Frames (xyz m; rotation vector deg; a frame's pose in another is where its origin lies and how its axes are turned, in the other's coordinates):
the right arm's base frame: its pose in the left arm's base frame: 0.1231 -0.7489 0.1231 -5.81 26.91 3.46
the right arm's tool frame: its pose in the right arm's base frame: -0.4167 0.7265 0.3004 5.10 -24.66 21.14
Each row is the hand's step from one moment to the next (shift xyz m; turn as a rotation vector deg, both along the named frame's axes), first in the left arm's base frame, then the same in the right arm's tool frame.
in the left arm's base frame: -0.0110 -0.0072 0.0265 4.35 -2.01 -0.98
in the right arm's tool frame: -0.0139 0.0004 0.0261 3.20 -3.67 -0.52
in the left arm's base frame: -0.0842 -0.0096 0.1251 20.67 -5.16 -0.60
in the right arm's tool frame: -0.0853 0.0369 0.1191 16.82 -13.03 1.25
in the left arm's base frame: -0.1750 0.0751 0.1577 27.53 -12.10 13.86
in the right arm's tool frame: -0.1352 0.1535 0.1389 19.76 -20.71 16.63
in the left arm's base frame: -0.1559 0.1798 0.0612 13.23 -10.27 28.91
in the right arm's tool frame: -0.0719 0.2321 0.0366 6.90 -11.89 30.45
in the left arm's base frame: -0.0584 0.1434 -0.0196 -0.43 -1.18 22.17
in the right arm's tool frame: 0.0054 0.1522 -0.0341 -1.67 1.22 22.11
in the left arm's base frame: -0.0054 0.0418 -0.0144 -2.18 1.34 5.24
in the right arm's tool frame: 0.0125 0.0389 -0.0178 -1.64 2.59 4.96
